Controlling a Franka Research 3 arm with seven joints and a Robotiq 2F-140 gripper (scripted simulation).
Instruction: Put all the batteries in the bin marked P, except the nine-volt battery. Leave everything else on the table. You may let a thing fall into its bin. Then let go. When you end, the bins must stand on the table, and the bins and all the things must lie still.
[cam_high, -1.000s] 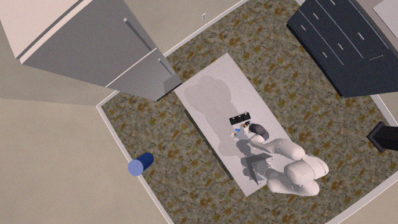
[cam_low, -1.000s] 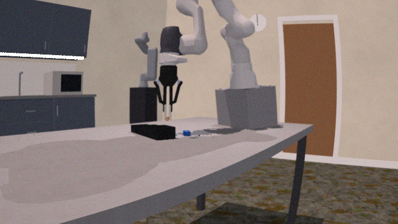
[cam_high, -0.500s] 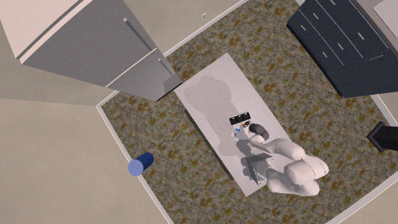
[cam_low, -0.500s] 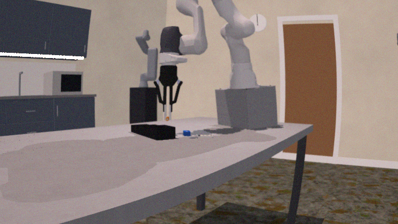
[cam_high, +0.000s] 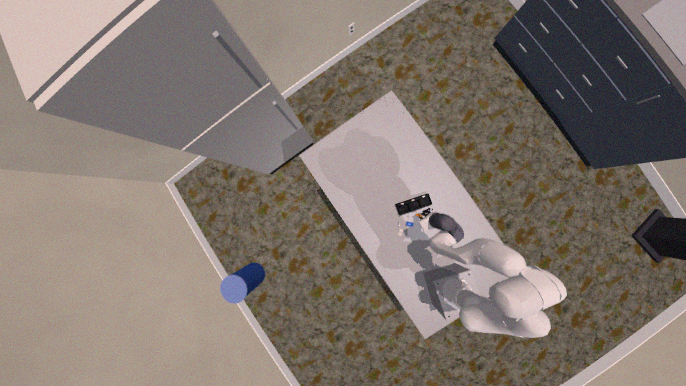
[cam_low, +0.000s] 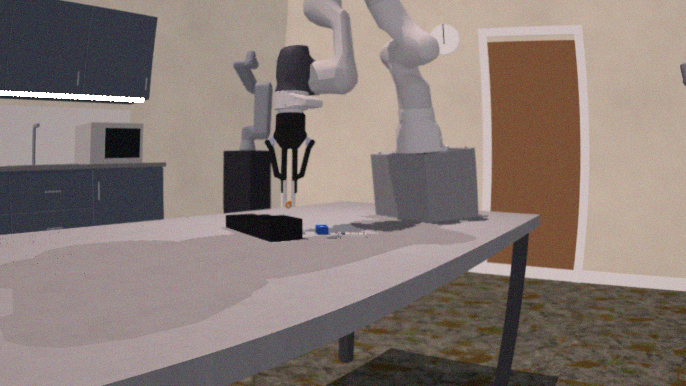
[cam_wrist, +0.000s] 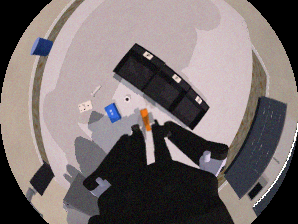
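Now: the orange battery 30 mm below my hand. Also, from my hand: black bin: 70 mm below, 70 mm ahead, 40 mm to the right; thin pale stick: 150 mm to the left, 90 mm below, 30 mm ahead; small blue block: 90 mm below, 80 mm to the left, 20 mm behind.
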